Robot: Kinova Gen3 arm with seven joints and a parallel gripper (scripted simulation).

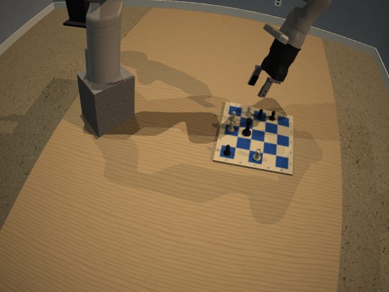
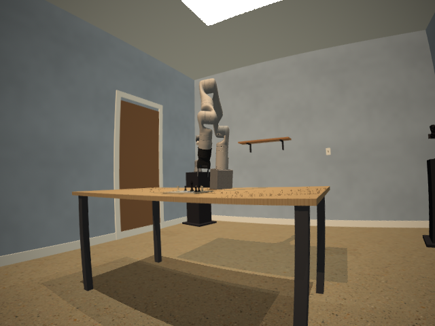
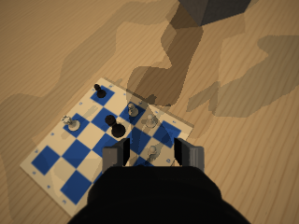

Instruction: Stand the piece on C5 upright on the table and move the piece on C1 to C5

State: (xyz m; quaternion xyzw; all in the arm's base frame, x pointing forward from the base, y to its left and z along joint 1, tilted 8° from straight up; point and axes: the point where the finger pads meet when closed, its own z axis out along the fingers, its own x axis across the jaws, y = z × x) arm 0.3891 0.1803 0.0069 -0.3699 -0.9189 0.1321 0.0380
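The white rook lies 160 mm to the right of my hand, 90 mm below it and 60 mm ahead of it. Round my hand: chessboard (110 mm below, 80 mm to the right, 40 mm ahead); tall black piece (90 mm to the right, 80 mm below, 10 mm ahead).
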